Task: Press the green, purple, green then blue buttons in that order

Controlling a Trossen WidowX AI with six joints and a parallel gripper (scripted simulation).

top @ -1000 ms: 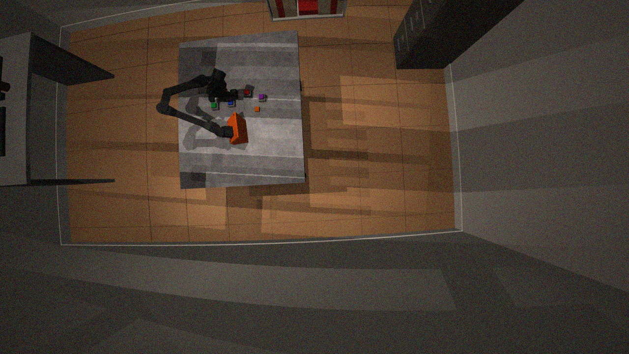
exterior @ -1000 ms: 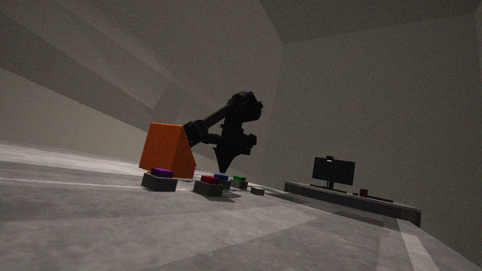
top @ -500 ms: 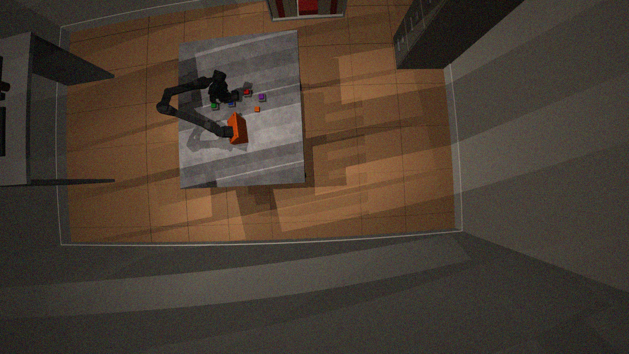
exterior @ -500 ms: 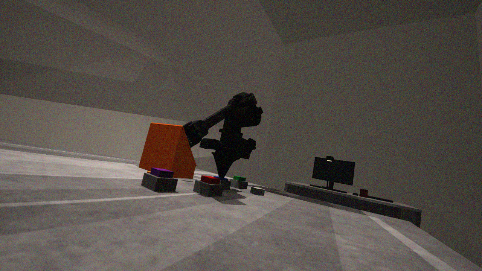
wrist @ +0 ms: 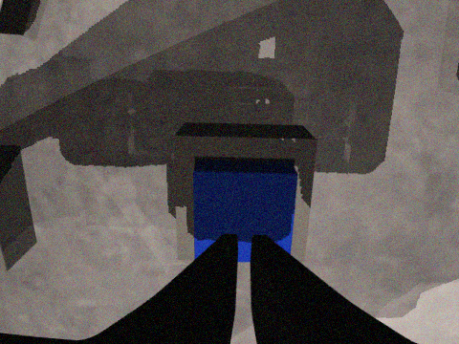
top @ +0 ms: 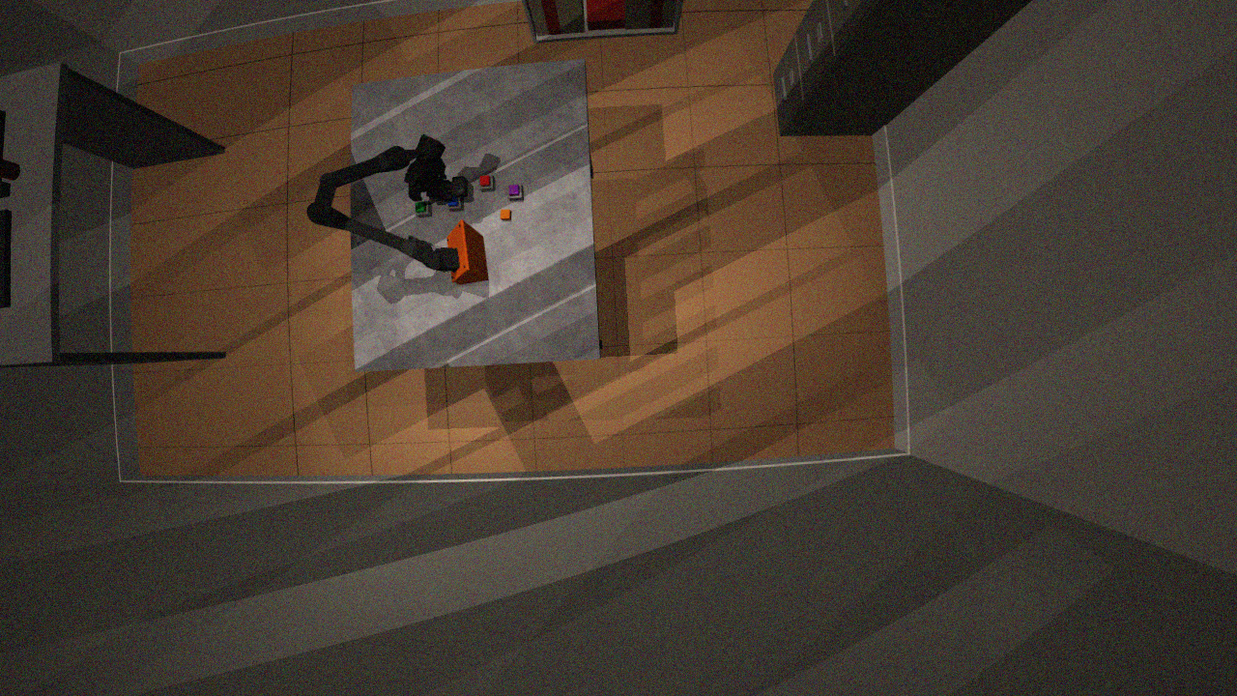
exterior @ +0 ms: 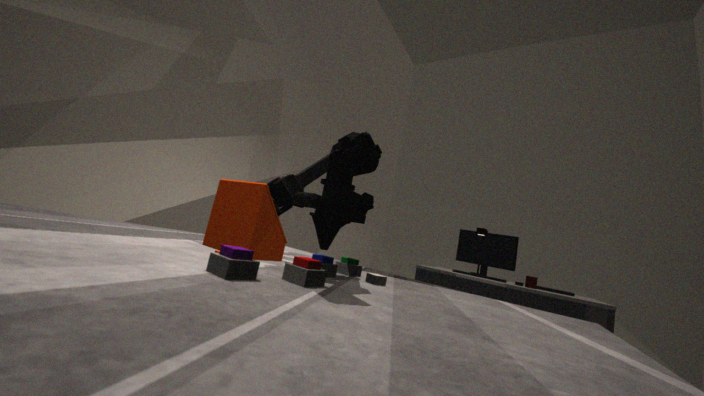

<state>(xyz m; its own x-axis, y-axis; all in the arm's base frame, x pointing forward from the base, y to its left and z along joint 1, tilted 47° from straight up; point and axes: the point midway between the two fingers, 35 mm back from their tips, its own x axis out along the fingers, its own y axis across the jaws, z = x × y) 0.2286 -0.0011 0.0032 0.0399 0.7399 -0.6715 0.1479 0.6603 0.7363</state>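
The blue button is 20 mm below my gripper tip. From my gripper tip the other things lie so: red button 50 mm ahead, 120 mm to the right, 20 mm below; green button 10 mm ahead, 120 mm to the left, 20 mm below; white block 100 mm ahead, 90 mm to the left, 40 mm below.
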